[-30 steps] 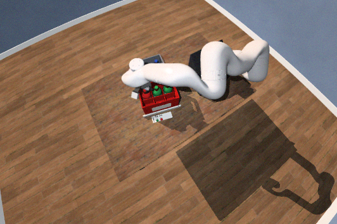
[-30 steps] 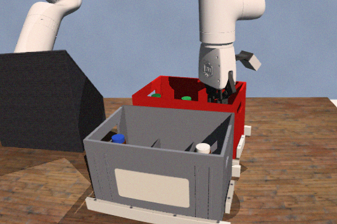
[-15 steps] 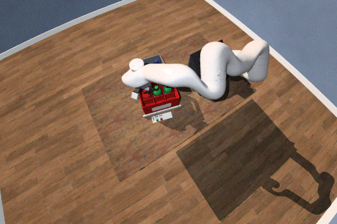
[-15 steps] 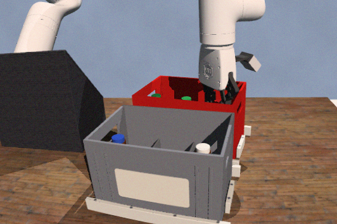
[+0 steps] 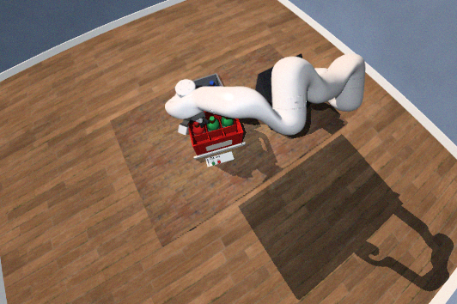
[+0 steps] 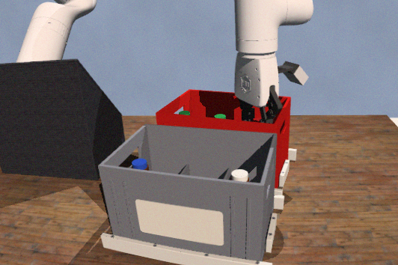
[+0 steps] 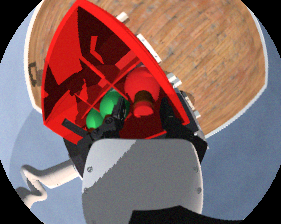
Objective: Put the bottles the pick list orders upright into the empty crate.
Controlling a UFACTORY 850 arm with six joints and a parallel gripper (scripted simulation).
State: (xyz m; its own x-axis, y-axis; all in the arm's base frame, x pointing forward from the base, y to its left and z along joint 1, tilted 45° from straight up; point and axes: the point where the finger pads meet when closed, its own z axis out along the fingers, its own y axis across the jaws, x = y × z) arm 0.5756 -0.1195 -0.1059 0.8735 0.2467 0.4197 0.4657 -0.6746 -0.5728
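Now: hand 70 mm above the red-capped bottle. Also, from my hand: grey crate (130 mm behind, 150 mm to the right, 70 mm below); red crate (60 mm behind, 80 mm to the left, 70 mm below); green-capped bottle (80 mm behind, 40 mm to the left, 70 mm below).
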